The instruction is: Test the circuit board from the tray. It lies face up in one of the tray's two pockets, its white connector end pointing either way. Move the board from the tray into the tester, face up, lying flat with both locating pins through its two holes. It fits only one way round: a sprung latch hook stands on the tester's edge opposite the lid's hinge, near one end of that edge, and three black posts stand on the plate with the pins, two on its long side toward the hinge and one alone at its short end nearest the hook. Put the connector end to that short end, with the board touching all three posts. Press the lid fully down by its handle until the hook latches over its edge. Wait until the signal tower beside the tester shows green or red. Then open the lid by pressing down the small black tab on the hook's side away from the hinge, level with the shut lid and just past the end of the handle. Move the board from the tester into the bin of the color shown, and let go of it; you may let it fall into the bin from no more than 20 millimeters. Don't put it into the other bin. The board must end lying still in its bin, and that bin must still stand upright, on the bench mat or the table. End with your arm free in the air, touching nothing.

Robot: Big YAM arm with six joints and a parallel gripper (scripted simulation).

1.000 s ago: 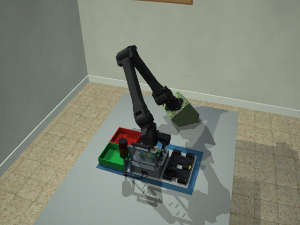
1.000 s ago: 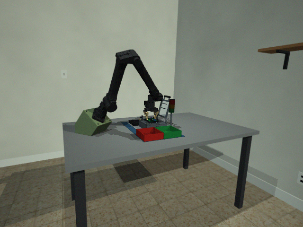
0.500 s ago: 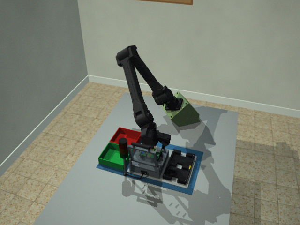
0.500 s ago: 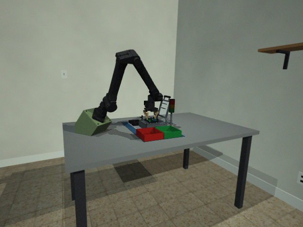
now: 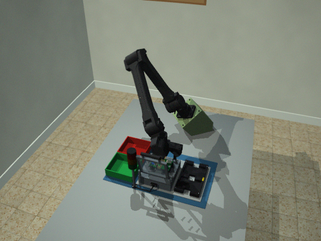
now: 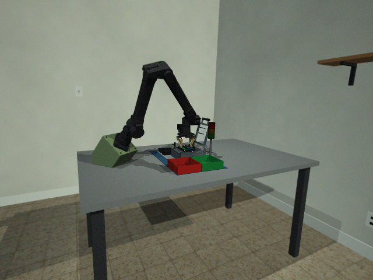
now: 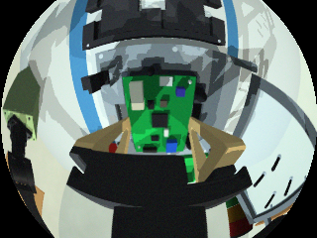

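Now: the green circuit board right at my hand. Round my hand: tester plate (1 cm to the left, 1 cm below, 1 cm ahead); then latch hook (6 cm to the left, 6 cm behind, 1 cm above); then clear lid (12 cm ahead, 10 cm above).
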